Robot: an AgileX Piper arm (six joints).
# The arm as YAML. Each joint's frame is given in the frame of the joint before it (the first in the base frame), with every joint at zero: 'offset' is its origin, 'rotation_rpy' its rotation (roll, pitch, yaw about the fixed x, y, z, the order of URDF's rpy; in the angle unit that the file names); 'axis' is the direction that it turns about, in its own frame. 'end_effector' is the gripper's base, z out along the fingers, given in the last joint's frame.
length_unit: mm
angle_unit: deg
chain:
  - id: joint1
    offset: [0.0, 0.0, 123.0]
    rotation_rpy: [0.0, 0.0, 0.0]
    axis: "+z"
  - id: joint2
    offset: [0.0, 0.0, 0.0]
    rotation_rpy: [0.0, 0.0, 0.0]
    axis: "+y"
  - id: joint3
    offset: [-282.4, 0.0, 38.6]
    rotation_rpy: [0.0, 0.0, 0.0]
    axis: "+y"
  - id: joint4
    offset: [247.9, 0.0, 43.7]
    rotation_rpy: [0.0, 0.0, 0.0]
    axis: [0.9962, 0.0, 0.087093]
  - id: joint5
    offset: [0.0, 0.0, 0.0]
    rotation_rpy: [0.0, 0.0, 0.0]
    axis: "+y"
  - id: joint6
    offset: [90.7, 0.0, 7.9]
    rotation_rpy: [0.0, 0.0, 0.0]
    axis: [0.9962, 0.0, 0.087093]
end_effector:
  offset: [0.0, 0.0, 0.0]
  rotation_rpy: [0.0, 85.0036, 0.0]
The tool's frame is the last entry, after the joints.
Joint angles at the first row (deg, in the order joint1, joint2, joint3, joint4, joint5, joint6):
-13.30 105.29 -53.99 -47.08 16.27 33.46
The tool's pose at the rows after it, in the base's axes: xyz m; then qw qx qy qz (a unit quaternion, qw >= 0):
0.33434 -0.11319 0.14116 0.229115 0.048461 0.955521 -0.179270
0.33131 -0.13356 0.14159 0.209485 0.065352 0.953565 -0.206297
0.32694 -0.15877 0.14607 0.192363 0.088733 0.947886 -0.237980
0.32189 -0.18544 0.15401 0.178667 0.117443 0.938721 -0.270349
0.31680 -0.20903 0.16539 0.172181 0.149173 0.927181 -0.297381
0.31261 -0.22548 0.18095 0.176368 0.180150 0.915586 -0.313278
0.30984 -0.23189 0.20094 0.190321 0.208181 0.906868 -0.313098
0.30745 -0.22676 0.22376 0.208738 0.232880 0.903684 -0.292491
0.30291 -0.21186 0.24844 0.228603 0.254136 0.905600 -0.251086
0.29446 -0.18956 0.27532 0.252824 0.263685 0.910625 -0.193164
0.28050 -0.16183 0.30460 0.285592 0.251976 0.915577 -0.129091
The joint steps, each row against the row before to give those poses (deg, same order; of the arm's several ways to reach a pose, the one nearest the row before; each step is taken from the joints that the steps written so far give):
-1.81 1.25 -1.32 -1.67 2.55 0.49
-2.65 0.87 -1.45 -2.25 2.87 0.52
-3.30 0.63 -1.97 -2.50 3.10 0.60
-3.44 0.49 -2.49 -2.19 3.17 0.60
-3.02 0.08 -2.67 -1.24 2.76 0.49
-2.19 -0.76 -2.46 0.63 1.97 -0.27
-1.08 -1.90 -2.07 3.56 1.39 -1.92
0.05 -3.08 -1.43 7.22 1.46 -4.08
0.73 -4.28 -0.70 10.39 2.07 -5.91
0.97 -5.48 0.05 12.30 2.52 -7.41
1.00 -6.75 0.86 12.62 2.63 -8.55

